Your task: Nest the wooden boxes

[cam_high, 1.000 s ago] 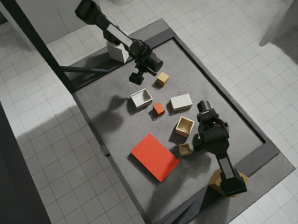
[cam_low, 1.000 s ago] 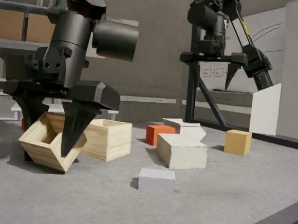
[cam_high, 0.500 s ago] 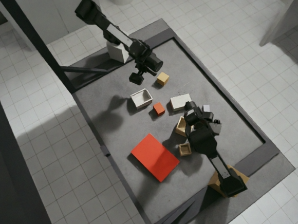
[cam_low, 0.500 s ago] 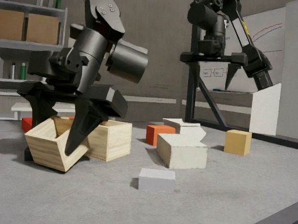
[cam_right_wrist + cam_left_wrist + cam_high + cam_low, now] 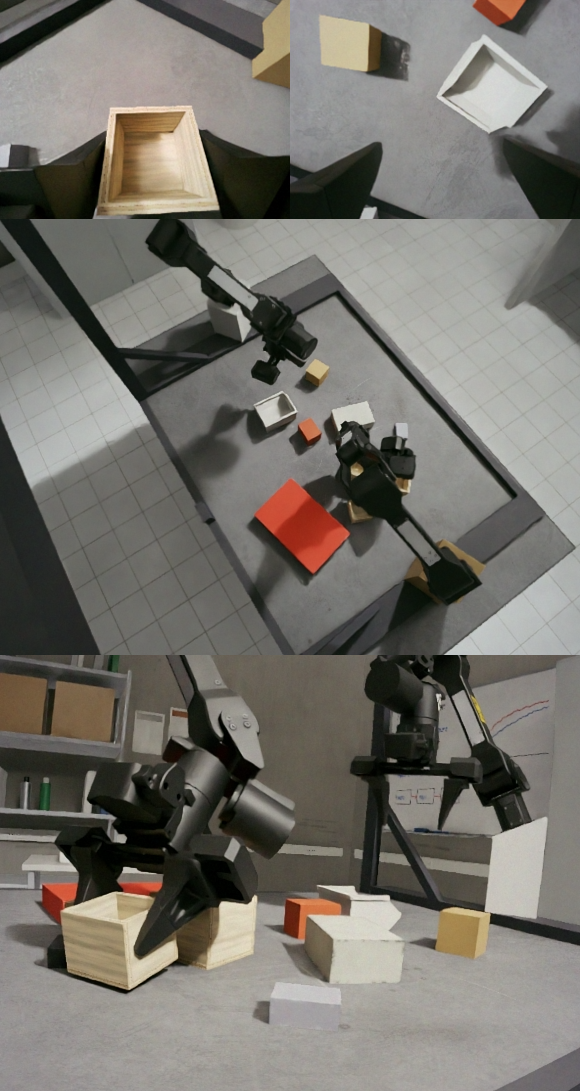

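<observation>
Now: right hand 50 mm past the dark block, 50 mm above it and 40 mm to the left of it. Round my right hand: small wooden box (130 mm behind, 40 mm below, 10 mm to the right); then large wooden box (90 mm to the left, 50 mm behind, 40 mm below); then medium wooden box (30 mm below).
</observation>
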